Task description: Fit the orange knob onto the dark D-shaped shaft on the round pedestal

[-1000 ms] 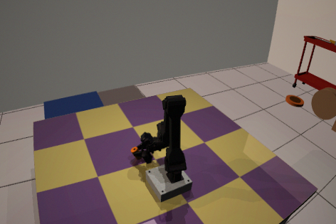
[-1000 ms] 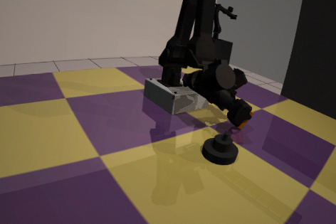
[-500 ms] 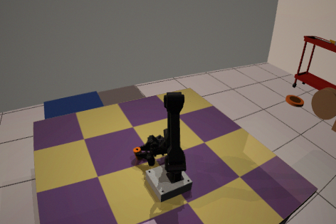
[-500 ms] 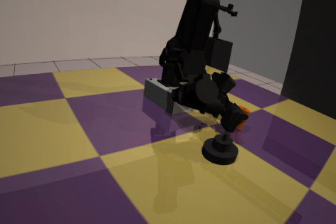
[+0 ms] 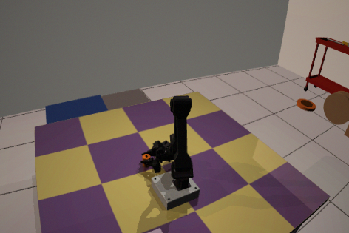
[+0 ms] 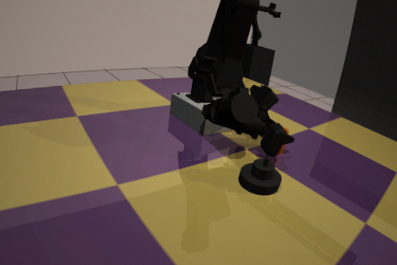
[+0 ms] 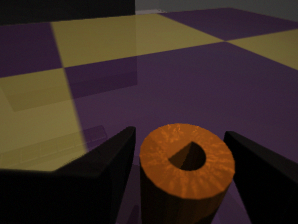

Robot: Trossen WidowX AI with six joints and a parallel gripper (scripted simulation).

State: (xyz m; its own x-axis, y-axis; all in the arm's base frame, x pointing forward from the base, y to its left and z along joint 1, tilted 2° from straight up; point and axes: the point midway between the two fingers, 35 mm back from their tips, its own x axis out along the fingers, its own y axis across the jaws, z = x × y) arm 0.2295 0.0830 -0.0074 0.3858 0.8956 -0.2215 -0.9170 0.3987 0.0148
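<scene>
Now: gripper tip 20 mm to the left of the orange knob, 20 mm above it and 10 mm past it. Round my gripper tip: dark round pedestal 160 mm to the right, 70 mm ahead, 10 mm below.
</scene>
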